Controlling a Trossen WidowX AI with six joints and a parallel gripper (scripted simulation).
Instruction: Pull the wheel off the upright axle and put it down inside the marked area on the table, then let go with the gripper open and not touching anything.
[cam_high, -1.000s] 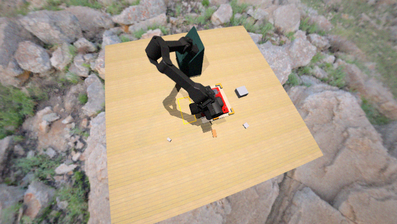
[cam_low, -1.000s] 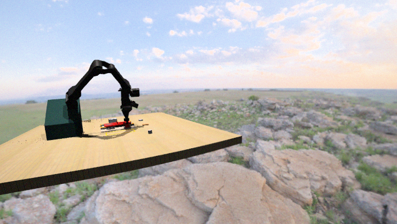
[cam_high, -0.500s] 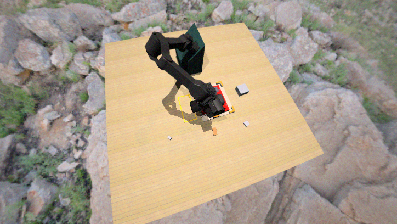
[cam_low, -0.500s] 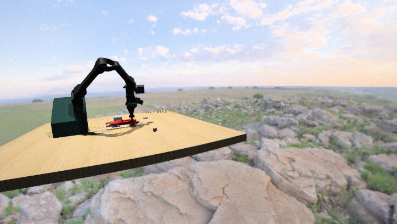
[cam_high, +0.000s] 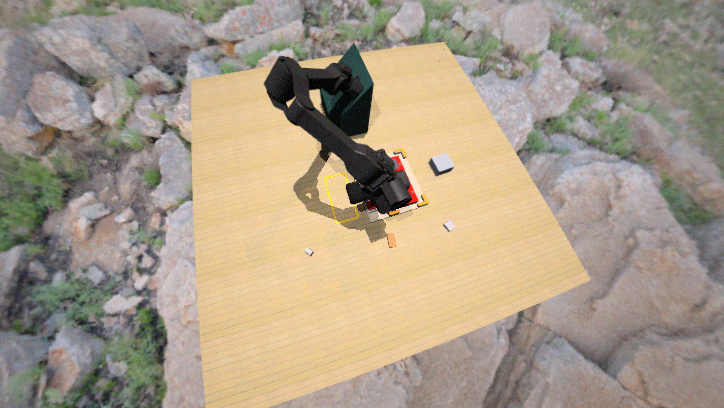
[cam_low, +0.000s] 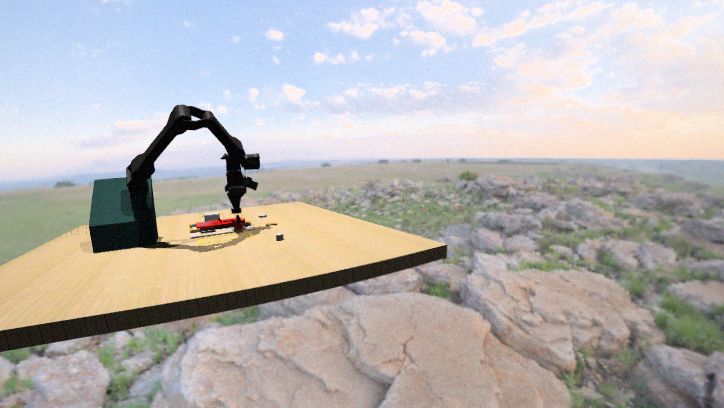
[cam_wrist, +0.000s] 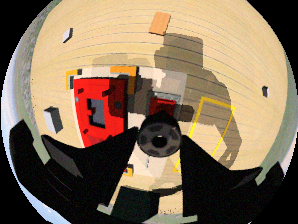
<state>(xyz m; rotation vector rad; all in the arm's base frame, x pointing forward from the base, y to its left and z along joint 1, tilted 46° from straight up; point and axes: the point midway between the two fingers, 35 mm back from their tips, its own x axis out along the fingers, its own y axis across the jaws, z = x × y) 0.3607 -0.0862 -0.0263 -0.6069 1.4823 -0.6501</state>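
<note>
The upright axle lies 40 mm below my gripper tip. Round my gripper tip: dark round wheel right at my gripper tip; then grey block 80 mm behind, 320 mm to the left, 60 mm below; then orange piece 140 mm ahead, 20 mm to the left, 70 mm below.
</note>
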